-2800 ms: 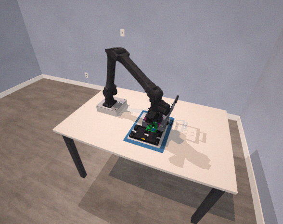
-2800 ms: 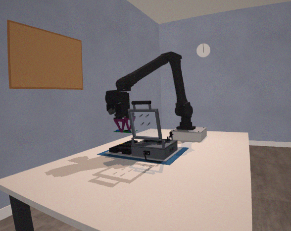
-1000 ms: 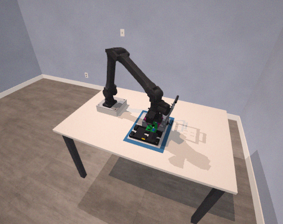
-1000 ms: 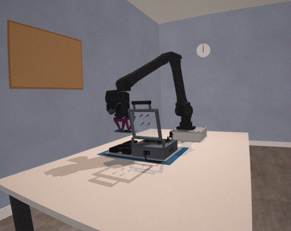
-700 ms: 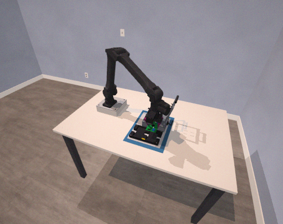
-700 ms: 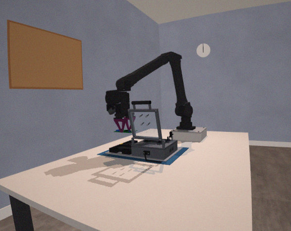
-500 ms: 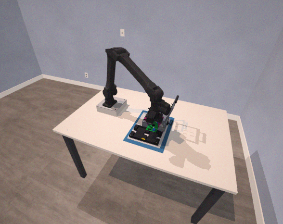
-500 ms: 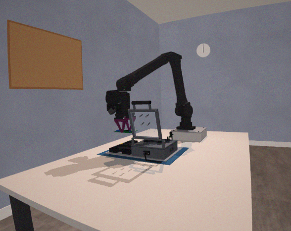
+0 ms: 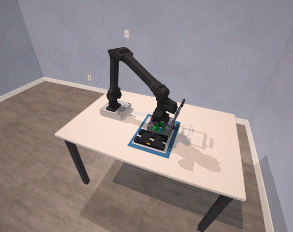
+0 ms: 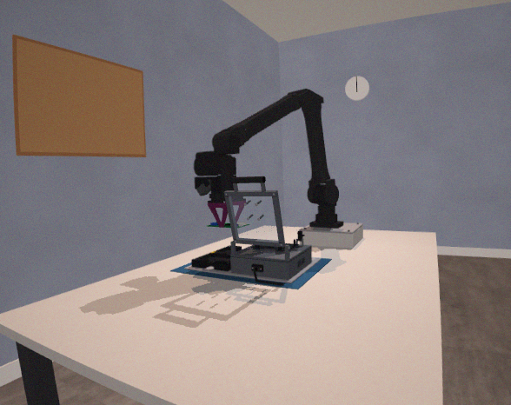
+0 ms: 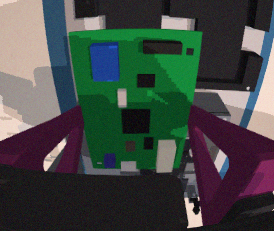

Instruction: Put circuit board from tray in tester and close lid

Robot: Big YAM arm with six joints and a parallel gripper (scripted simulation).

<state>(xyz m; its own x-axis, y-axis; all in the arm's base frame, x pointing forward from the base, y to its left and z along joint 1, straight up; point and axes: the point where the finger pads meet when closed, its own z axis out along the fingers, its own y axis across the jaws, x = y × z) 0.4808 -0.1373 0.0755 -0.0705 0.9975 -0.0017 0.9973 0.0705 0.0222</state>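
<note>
My hand is 11 cm past the small latch hook, 19 cm to the right of it and 5 cm above it. Also, from my hand: clear lid: 8 cm ahead, 14 cm to the left, 5 cm above; green circuit board: right at my hand.
</note>
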